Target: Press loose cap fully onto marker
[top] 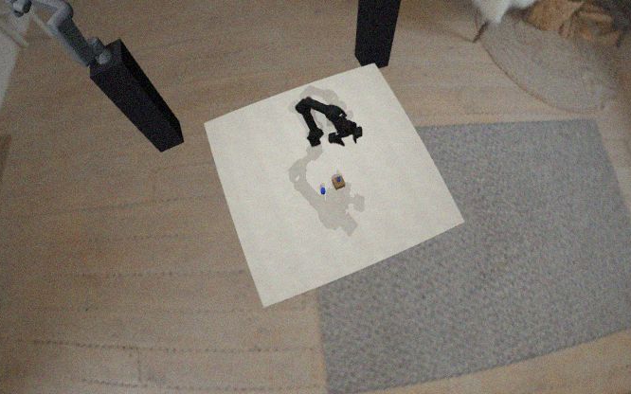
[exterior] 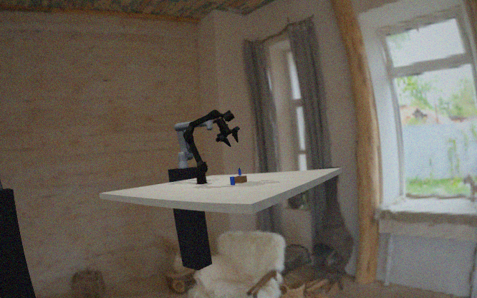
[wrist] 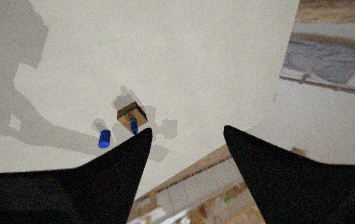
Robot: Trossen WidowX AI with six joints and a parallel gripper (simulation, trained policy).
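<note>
Right now the blue cap is 120 mm ahead of my gripper tip, 220 mm to the right of it and 230 mm below it. Also, from my gripper tip: wooden holder block: 100 mm ahead, 110 mm to the right, 230 mm below.
</note>
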